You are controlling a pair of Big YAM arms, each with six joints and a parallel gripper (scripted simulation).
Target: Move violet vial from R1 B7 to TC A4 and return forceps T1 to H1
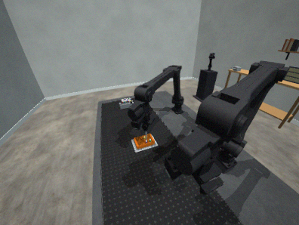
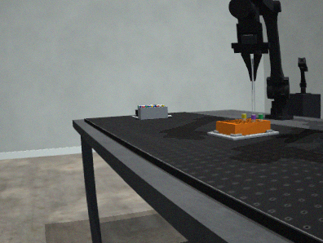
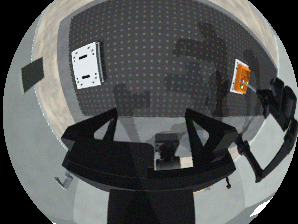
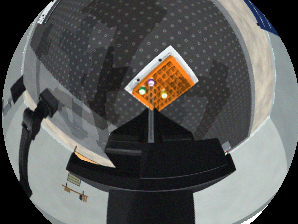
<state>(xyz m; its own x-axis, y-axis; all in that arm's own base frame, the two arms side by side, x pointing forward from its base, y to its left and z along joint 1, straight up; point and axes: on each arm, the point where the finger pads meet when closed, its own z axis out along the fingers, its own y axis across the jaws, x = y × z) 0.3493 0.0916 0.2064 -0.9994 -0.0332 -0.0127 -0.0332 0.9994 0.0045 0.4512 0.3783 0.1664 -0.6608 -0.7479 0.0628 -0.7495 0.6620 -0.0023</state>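
Now: the orange tube carrier 13 cm below my right hand, 3 cm to the right of it and 1 cm ahead of it.
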